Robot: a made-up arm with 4 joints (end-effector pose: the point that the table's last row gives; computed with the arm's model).
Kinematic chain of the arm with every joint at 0, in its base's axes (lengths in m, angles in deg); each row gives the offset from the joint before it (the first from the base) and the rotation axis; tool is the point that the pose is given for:
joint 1: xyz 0 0 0.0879 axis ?
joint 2: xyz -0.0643 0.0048 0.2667 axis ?
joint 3: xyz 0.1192 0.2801 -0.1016 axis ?
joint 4: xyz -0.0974 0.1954 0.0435 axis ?
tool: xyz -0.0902 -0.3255 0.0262
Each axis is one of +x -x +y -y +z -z.
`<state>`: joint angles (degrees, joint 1 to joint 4).
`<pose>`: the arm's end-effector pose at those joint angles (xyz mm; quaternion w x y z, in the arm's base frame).
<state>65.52 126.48 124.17 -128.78</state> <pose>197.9 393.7 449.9 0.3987 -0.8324 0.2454 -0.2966</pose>
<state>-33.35 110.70 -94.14 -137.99</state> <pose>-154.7 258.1 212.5 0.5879 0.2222 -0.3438 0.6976</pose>
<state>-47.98 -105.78 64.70 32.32</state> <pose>-129.5 126.4 353.8 0.4132 -0.0284 -0.7369 0.5343</pose>
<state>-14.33 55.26 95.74 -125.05</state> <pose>-237.3 343.1 125.1 0.4980 0.0905 -0.4494 -0.7361</pose>
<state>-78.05 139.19 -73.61 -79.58</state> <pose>-273.7 209.4 103.7 0.7903 -0.2014 -0.1283 0.5642</pose>
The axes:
joint 1: +y
joint 2: +y
joint 3: +x
joint 4: +y

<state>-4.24 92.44 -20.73 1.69</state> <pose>-73.9 188.8 417.1 0.6962 -0.1310 0.6949 0.1233</pose>
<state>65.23 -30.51 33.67 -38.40</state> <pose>66.5 172.2 157.8 0.9566 0.2326 -0.0307 -0.1725</pose>
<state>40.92 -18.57 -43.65 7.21</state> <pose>84.3 246.5 399.2 0.8976 -0.3685 0.2368 0.0490</pose>
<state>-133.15 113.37 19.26 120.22</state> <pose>-51.7 126.4 -150.8 0.6308 0.0572 0.7577 0.1572</pose>
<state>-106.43 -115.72 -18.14 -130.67</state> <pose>-350.4 148.2 -15.1 0.9856 0.1100 0.0618 0.1129</pose>
